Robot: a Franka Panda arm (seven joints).
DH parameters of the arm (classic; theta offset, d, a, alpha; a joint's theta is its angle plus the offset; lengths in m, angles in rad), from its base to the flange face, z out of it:
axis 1: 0 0.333 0 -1.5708
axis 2: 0 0 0 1.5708
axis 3: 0 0.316 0.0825 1.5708
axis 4: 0 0 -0.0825 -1.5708
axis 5: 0 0.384 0 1.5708
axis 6: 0 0 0.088 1.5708
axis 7: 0 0.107 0 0
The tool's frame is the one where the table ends.
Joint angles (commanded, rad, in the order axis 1, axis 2, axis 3, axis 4, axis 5, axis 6, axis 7), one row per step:
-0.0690 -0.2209 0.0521 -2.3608 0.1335 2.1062 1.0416
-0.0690 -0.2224 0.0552 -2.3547 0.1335 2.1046 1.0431
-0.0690 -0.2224 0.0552 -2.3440 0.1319 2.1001 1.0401
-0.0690 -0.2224 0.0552 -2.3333 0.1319 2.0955 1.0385
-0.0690 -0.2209 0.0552 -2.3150 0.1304 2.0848 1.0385
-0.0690 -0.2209 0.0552 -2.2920 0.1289 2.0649 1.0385
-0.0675 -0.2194 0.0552 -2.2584 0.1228 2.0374 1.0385
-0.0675 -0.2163 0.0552 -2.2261 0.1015 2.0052 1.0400
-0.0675 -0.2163 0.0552 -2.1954 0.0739 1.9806 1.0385
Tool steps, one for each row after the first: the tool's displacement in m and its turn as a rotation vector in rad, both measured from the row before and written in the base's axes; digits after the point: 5 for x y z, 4 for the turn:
0.00121 0.00150 0.00330 -0.0008 -0.0058 0.0018
0.00209 0.00002 0.00448 -0.0011 -0.0065 0.0044
0.00204 0.00010 0.00450 0.0002 -0.0063 0.0022
0.00322 0.00014 0.00678 -0.0006 -0.0062 0.0021
0.00301 0.00032 0.00891 -0.0001 -0.0032 0.0030
0.00436 0.00092 0.01252 -0.0038 -0.0047 0.0075
0.00337 -0.00070 0.01075 -0.0174 0.0033 0.0111
0.00311 -0.00132 0.01222 -0.0243 -0.0058 0.0149

